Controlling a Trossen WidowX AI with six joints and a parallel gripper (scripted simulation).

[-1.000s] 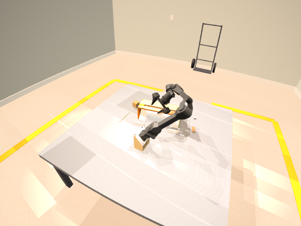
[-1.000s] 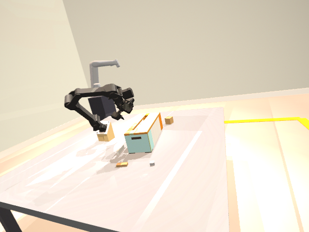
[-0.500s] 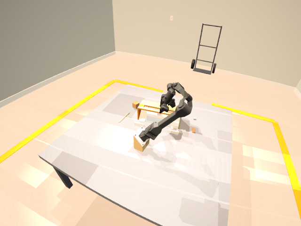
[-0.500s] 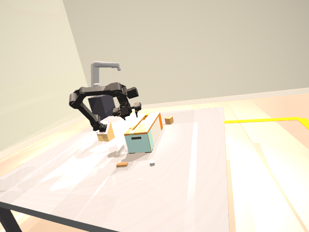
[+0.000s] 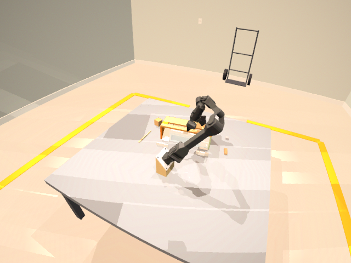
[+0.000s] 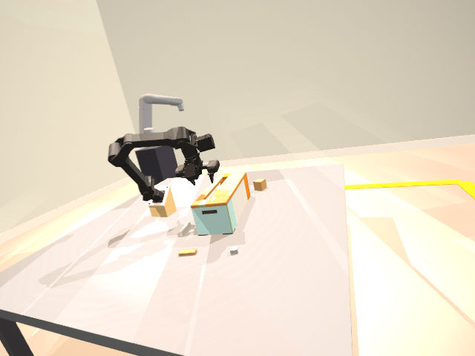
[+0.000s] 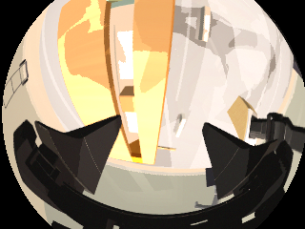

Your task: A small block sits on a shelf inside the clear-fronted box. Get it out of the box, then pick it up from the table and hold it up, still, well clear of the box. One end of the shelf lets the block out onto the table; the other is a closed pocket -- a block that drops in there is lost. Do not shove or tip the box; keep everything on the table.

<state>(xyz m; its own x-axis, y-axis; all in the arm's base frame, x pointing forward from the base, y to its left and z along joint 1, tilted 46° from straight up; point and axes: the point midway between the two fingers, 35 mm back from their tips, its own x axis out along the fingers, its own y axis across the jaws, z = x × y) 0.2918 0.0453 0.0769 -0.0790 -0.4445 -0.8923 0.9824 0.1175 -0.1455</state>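
Right now my gripper tip is 90 mm above the box, 30 mm to the right of it and 30 mm short of it. The rest, counted from my gripper tip: tan cube 330 mm to the left, 130 mm below, 130 mm ahead; thin stick 330 mm to the left, 150 mm below, 80 mm behind; flat orange piece 280 mm to the right, 150 mm below, 70 mm ahead.
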